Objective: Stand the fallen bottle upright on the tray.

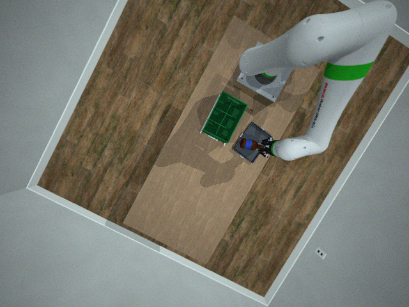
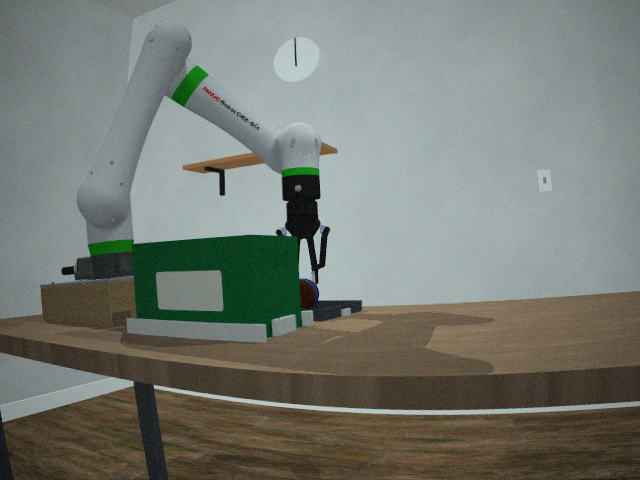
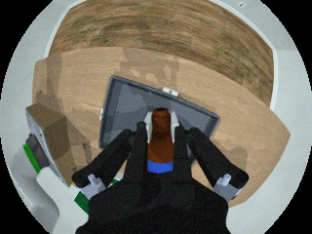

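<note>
My gripper is now 1 cm short of the bottle, 5 cm to the left of it and 2 cm above it. Round my hand: green crate 8 cm behind, 32 cm to the right, 2 cm above; then tray 1 cm behind, 5 cm to the right, 6 cm below.
</note>
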